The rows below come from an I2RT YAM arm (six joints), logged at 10 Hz.
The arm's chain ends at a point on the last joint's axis. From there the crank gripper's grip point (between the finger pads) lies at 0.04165 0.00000 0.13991 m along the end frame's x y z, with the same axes.
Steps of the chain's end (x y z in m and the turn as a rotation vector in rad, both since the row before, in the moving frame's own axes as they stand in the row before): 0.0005 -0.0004 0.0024 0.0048 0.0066 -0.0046; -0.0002 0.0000 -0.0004 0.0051 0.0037 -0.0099; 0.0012 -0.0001 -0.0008 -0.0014 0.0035 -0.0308; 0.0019 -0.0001 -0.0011 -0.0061 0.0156 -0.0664; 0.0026 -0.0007 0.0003 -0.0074 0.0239 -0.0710; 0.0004 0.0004 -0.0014 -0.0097 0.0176 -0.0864; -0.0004 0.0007 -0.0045 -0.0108 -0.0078 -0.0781; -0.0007 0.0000 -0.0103 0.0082 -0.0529 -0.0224; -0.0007 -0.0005 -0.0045 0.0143 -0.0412 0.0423
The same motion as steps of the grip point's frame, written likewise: 0.0014 -0.0013 0.0021 0.0048 0.0066 -0.0046; 0.0003 -0.0011 -0.0006 0.0051 0.0037 -0.0099; 0.0017 -0.0012 -0.0009 -0.0014 0.0035 -0.0308; 0.0040 -0.0021 -0.0018 -0.0061 0.0156 -0.0664; 0.0059 -0.0027 -0.0007 -0.0074 0.0239 -0.0710; 0.0028 -0.0019 -0.0021 -0.0097 0.0176 -0.0864; -0.0016 -0.0010 -0.0042 -0.0108 -0.0078 -0.0781; -0.0082 -0.0020 -0.0083 0.0082 -0.0529 -0.0224; -0.0065 -0.0009 -0.0029 0.0143 -0.0412 0.0423
